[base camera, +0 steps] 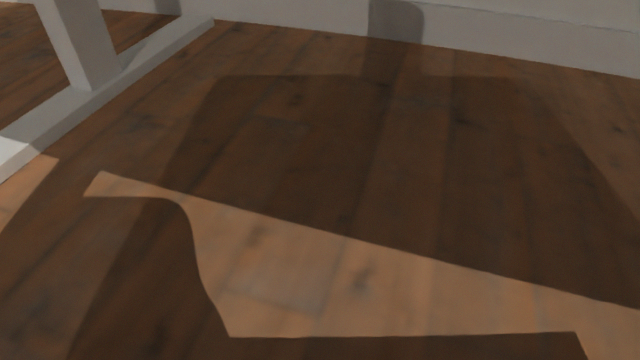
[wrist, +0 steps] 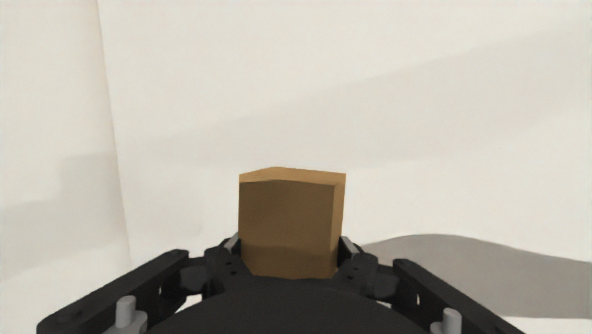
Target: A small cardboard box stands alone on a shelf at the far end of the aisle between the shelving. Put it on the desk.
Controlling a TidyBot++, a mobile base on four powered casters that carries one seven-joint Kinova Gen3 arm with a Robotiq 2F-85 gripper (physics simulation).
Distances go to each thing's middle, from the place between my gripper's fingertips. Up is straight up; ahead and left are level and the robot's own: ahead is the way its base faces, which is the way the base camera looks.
Now: hand 10 mm past the small cardboard box (wrist: 289, 222) and 10 mm to the left of it.
